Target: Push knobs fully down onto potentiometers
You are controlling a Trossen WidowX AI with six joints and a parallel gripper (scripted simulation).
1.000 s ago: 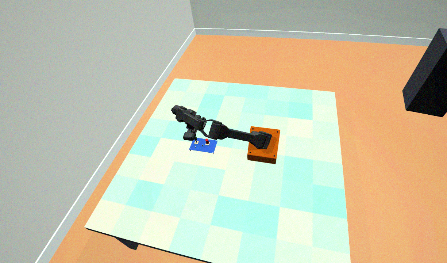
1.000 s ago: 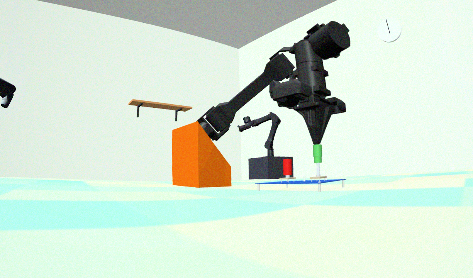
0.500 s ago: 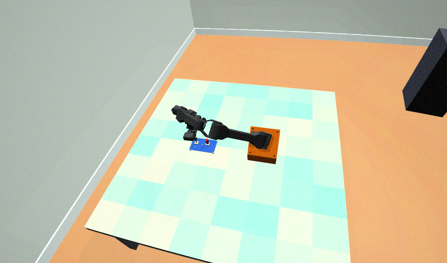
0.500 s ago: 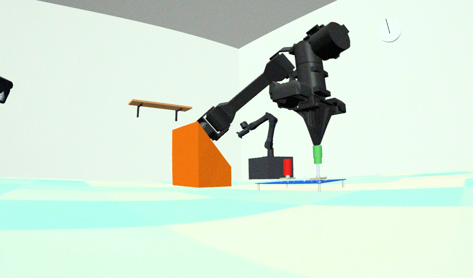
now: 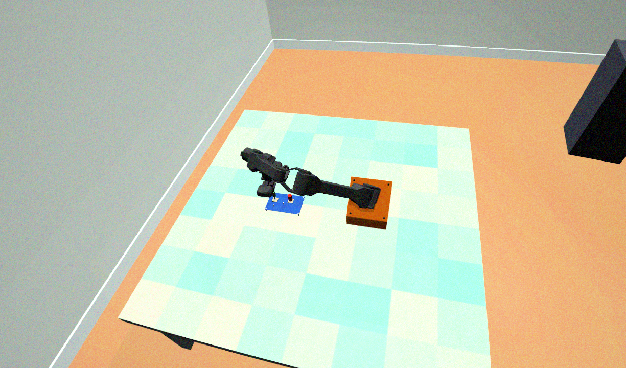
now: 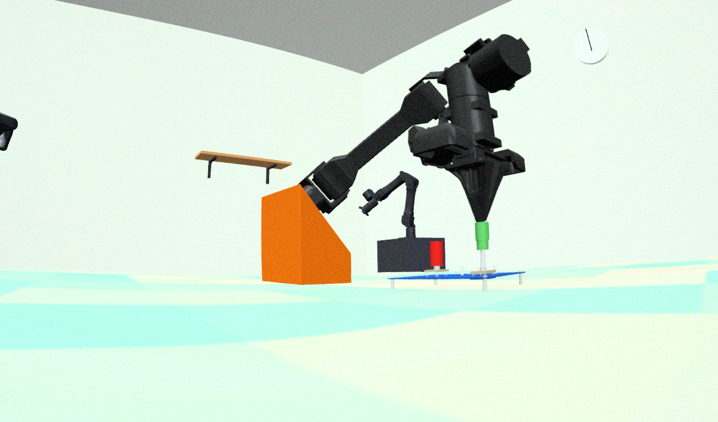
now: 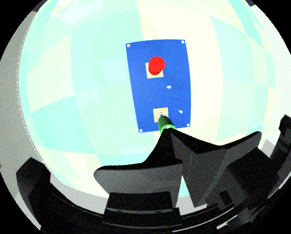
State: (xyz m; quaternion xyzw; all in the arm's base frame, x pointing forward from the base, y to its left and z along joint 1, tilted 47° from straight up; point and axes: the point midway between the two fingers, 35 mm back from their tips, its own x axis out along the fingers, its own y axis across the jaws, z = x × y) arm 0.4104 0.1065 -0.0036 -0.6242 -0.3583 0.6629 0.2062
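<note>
The red knob is 70 mm behind my gripper tip, 40 mm below it and 10 mm to the right of it. Round my gripper tip: green knob: 10 mm below.
</note>
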